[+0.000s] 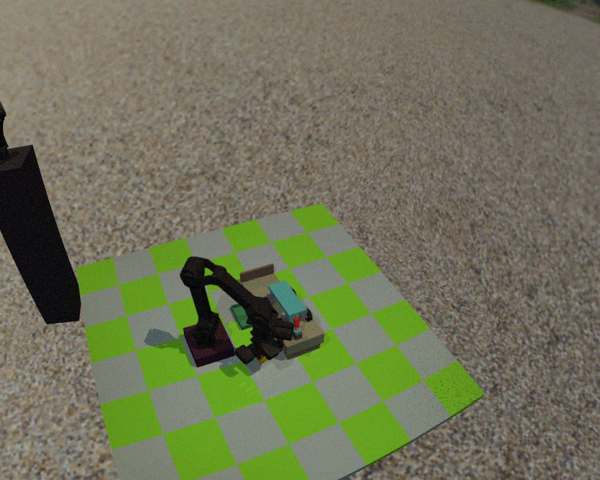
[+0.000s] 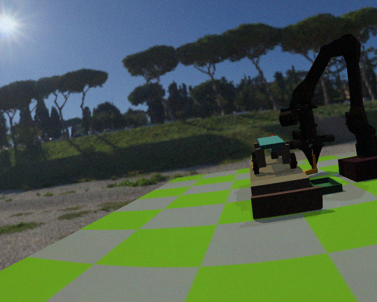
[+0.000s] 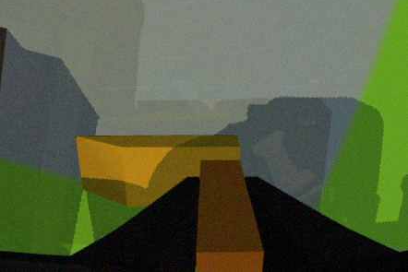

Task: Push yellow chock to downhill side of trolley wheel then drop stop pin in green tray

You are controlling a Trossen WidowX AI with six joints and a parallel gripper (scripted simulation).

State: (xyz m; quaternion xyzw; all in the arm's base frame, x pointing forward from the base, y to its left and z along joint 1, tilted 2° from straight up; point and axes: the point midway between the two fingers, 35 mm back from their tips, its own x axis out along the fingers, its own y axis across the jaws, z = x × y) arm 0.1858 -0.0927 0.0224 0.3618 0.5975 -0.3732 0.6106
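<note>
Now: the teal trolley 130 mm ahead of my gripper tip, 160 mm to the left of it and 70 mm above it. The rest, counted from my gripper tip: red-headed stop pin (140 mm ahead, 40 mm to the left, 90 mm above); then green tray (10 mm behind, 230 mm to the left, 50 mm below); then yellow chock (20 mm ahead, 10 mm to the left, 10 mm below).
</note>
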